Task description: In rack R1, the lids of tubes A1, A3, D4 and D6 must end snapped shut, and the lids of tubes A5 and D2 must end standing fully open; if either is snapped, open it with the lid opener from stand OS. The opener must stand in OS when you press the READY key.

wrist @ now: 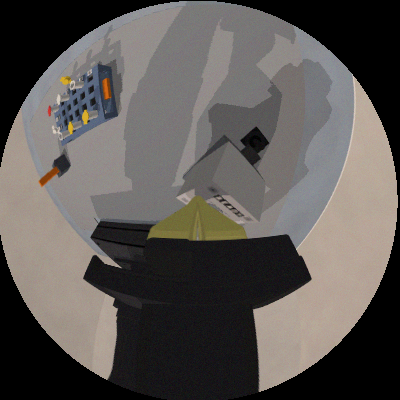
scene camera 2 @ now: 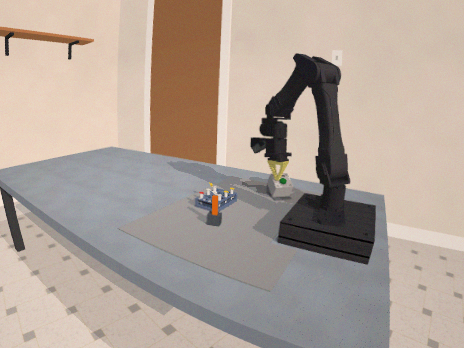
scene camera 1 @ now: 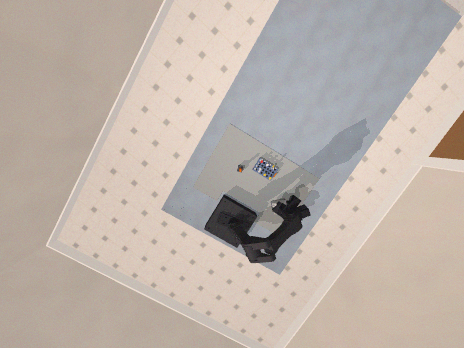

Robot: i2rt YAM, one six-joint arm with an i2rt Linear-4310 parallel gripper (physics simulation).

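Seen in the pictures: gripper, between the fingertips: (wrist: 197, 200) (scene camera 2: 277, 180) (scene camera 1: 277, 205); arm's base, origin of its link: (wrist: 143, 266) (scene camera 2: 331, 210) (scene camera 1: 233, 222).
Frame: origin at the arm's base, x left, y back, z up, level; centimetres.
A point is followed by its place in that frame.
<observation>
Blue rack R1 (scene camera 1: 265, 168) @(x -5.8, y -37.8, z -3.4 cm) (scene camera 2: 202, 203) @(x -1.7, y -40.5, z -5.2 cm) (wrist: 111, 107) @(x -11.7, y -33.4, z -5.5 cm) holds several tubes with raised white, yellow and red lids; tube names and snapped states are too small to tell. The orange-handled opener (scene camera 2: 215, 205) @(x 8.6, y -31.5, z -0.4 cm) (wrist: 49, 177) @(x 7.7, y -31.3, z -0.5 cm) stands upright in dark stand OS (scene camera 2: 214, 219) @(x 9.5, y -31.3, z -4.3 cm) (wrist: 61, 165) @(x 6.7, y -31.6, z -4.2 cm). The grey READY key box (scene camera 2: 280, 191) @(x -19.9, y -18.2, z -3.4 cm) (wrist: 230, 170) @(x -24.2, y -22.5, z 0.2 cm) looks tilted. Its green key (scene camera 2: 283, 181) @(x -20.6, y -17.6, z 0.3 cm) shows beside the fingertips in scene camera 2 and is hidden in the wrist view. My gripper (scene camera 2: 277, 178) @(x -20.5, y -19.9, z 0.4 cm) (wrist: 197, 200) @(x -20.5, y -19.9, z 0.4 cm) is shut and empty, with its yellow fingertips at the box's top; contact is unclear.
A grey mat (scene camera 1: 215, 165) @(x 22.8, y -28.1, z -6.4 cm) (scene camera 2: 200, 250) @(x 23.0, y -29.1, z -6.4 cm) lies on the blue table (scene camera 1: 320, 75) @(x -14.7, y -98.6, z -6.6 cm) (scene camera 2: 100, 190) @(x 3.0, y -84.0, z -6.7 cm) under the rack and stand. The black arm base (scene camera 1: 230, 220) @(x 2.6, y -1.8, z 2.6 cm) (scene camera 2: 327, 230) @(x 12.7, y -0.9, z -0.3 cm) is near the table edge. A small black block (wrist: 255, 140) @(x -28.5, y -23.3, z -5.4 cm) is beside the key box.
</observation>
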